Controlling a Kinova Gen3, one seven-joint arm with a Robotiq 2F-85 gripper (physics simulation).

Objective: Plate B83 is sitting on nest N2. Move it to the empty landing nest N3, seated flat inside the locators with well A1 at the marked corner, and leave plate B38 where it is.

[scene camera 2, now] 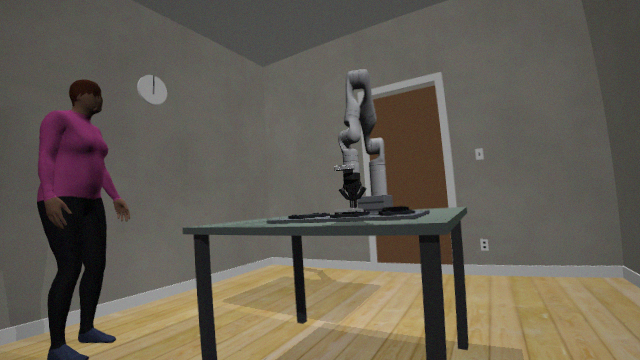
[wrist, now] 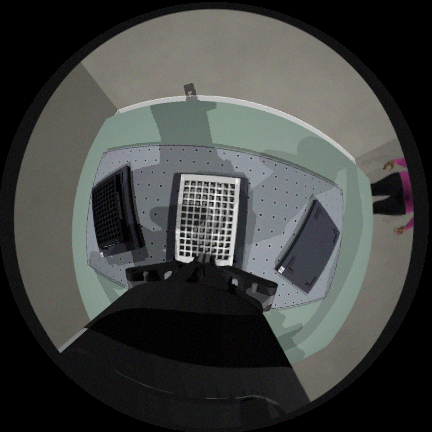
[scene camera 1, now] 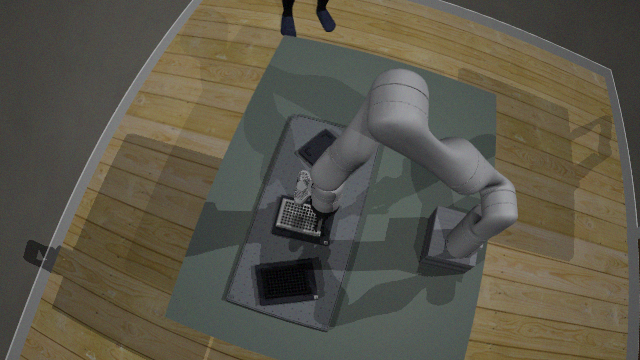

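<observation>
A white gridded plate (scene camera 1: 298, 216) (wrist: 209, 215) sits on the middle nest (scene camera 1: 300, 238) (wrist: 243, 215), matching B83 on N2 by layout; no label is legible. A black plate (scene camera 1: 285, 281) (wrist: 108, 215) (scene camera 2: 396, 210) sits on an end nest, matching B38. The empty dark nest (scene camera 1: 318, 145) (wrist: 311, 245) (scene camera 2: 309, 216) lies at the other end, turned at an angle, with a white corner mark in the wrist view. My gripper (scene camera 2: 353, 206) (wrist: 204, 259) is shut and empty, its fingertips low over the white plate's end nearest the robot base. Whether they touch it is unclear.
A grey perforated board (scene camera 1: 250, 267) (wrist: 270, 200) carries the nests on the green table (scene camera 1: 220, 220) (scene camera 2: 320, 228). The robot base (scene camera 1: 440, 240) stands beside the board. The arm partly covers the empty nest in scene camera 1. A person (scene camera 2: 75, 155) stands beyond the table's edge.
</observation>
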